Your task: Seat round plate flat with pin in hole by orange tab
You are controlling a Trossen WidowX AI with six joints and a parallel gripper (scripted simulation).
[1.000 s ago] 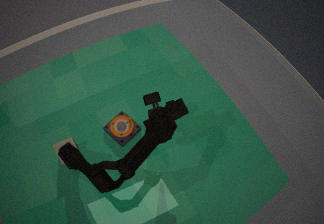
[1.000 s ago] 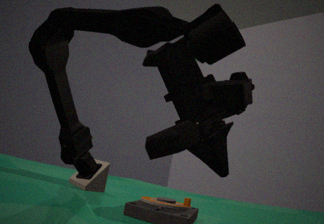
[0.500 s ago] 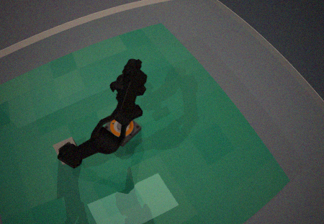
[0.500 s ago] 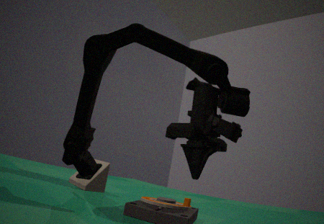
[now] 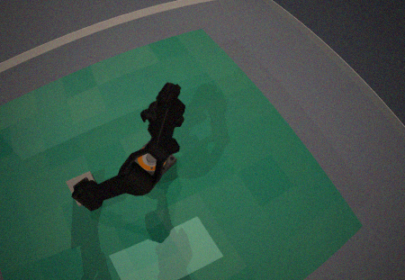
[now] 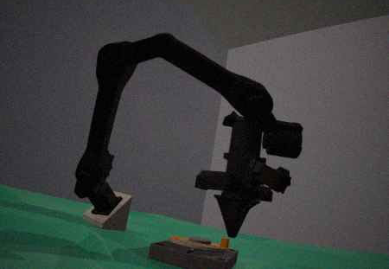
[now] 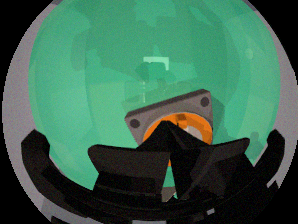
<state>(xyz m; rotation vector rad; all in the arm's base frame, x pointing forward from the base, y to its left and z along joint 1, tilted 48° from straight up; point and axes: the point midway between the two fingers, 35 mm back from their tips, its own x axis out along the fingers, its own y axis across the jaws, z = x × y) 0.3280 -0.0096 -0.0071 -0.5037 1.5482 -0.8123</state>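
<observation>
My gripper tip is now 5 cm past the base, 3 cm above it and 2 cm to the left of it.
</observation>
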